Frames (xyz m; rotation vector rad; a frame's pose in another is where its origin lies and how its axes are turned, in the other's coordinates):
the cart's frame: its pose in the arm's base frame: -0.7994 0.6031 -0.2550 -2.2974 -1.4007 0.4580
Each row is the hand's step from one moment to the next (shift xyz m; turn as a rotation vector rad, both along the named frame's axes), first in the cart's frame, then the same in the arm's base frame.
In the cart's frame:
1: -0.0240 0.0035 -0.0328 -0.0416 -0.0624 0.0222
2: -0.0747 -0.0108 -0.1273 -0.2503 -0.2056 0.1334
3: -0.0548 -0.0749 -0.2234 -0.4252 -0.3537 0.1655
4: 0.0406 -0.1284 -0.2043 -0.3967 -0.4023 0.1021
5: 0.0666 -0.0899 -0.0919 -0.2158 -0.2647 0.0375
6: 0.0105 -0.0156 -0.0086 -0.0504 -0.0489 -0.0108
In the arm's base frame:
1: 0.0077 -0.0286 0.0281 -0.0764 -0.0077 0.0149
2: 0.0194 -0.0843 0.1201 -0.3304 -0.1164 0.0045
3: 0.0252 -0.0567 0.2338 -0.5355 -0.2065 0.0626
4: 0.0176 0.0540 0.2380 -0.5297 -0.1719 0.1398
5: 0.0048 0.0808 0.1201 -0.3144 -0.0777 0.1146
6: -0.0031 0.0143 0.0146 -0.0543 -0.0268 0.0372

